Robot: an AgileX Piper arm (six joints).
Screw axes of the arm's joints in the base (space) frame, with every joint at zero. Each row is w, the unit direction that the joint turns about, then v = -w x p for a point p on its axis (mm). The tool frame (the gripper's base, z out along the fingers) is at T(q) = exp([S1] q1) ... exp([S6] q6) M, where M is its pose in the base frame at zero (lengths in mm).
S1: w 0 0 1 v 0 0 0
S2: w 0 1 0 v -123 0 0
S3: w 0 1 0 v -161.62 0 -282.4
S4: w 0.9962 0 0.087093 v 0 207.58 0
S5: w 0 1 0 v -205.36 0 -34.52
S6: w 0.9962 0 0.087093 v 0 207.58 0
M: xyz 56.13 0 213.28 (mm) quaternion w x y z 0.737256 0 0.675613 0
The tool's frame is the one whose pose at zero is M.
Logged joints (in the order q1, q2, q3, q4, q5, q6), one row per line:
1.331 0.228 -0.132 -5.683 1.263 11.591
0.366 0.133 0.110 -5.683 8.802 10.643
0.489 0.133 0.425 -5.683 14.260 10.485
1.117 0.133 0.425 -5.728 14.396 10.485
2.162 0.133 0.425 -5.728 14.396 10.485
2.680 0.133 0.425 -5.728 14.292 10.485
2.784 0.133 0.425 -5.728 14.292 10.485
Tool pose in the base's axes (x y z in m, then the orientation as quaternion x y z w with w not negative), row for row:
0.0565 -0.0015 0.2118 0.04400 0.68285 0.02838 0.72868
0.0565 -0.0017 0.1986 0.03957 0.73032 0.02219 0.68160
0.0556 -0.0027 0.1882 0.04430 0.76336 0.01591 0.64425
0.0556 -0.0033 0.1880 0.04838 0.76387 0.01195 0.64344
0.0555 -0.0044 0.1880 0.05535 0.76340 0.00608 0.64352
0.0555 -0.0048 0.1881 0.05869 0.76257 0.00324 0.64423
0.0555 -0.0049 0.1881 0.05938 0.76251 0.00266 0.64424
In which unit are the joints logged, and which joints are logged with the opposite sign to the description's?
The joints are logged in degrees. Opposite sign: q1.
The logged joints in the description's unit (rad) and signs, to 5 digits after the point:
-0.02323 0.00398 -0.00230 -0.09919 0.02204 0.20230
-0.00639 0.00232 0.00192 -0.09919 0.15362 0.18576
-0.00853 0.00232 0.00742 -0.09919 0.24888 0.18300
-0.01950 0.00232 0.00742 -0.09997 0.25126 0.18300
-0.03773 0.00232 0.00742 -0.09997 0.25126 0.18300
-0.04677 0.00232 0.00742 -0.09997 0.24944 0.18300
-0.04859 0.00232 0.00742 -0.09997 0.24944 0.18300

